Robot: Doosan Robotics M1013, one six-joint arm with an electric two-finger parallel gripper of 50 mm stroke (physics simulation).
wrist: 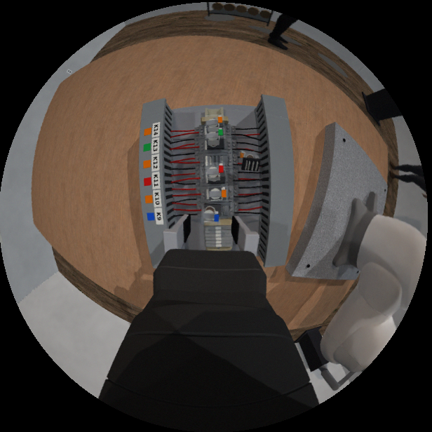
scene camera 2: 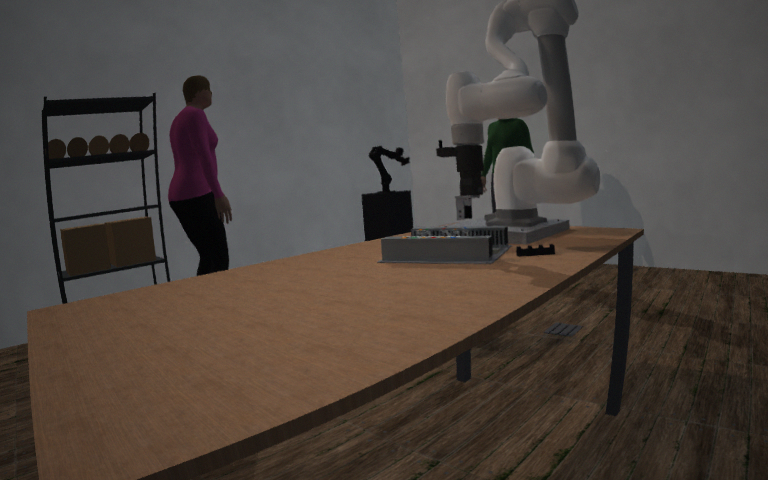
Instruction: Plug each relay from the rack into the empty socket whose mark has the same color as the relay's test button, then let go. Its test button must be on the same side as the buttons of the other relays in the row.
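Frame: origin at the arm's base, x ahead, y left, z up, level; metres.
Seen in the pictures: gripper, fingertip midpoint: [scene camera 2: 464, 219]; arm's base at its link origin: [scene camera 2: 517, 223].
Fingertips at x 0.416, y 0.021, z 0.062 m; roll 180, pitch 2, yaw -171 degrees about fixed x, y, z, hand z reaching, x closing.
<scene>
Offsets run from my fingertips to a thing's top centre.
My gripper [scene camera 2: 463, 215] [wrist: 210, 223] is open and empty, raised above the panel. In the wrist view its fingers stand either side of the row's near end, by the relay with the blue button [wrist: 216, 218], which sits at the K9 mark. Relays with an orange button [wrist: 223, 193] at K10, a red button [wrist: 221, 169] at K11, a green button [wrist: 220, 132] at K13 and an orange button [wrist: 220, 120] at K14 stand in the row, buttons on the right. The K12 socket [wrist: 215, 157] looks empty. A loose orange-button relay [wrist: 250, 164] lies tipped, pins showing, right of the row. The black rack {dy +0.193, dx -0.051, dz -0.076 m} [scene camera 2: 535, 250] stands beside the panel.
Grey slotted wire ducts {dy -0.033, dx +0.103, dz -0.036 m} [wrist: 277, 185] [scene camera 2: 434, 249] flank the row, with red and black wires between. The robot's grey base plate [wrist: 320, 220] lies to the right in the wrist view. Two people stand behind the table, and a shelf unit [scene camera 2: 49, 186] stands at the left.
</scene>
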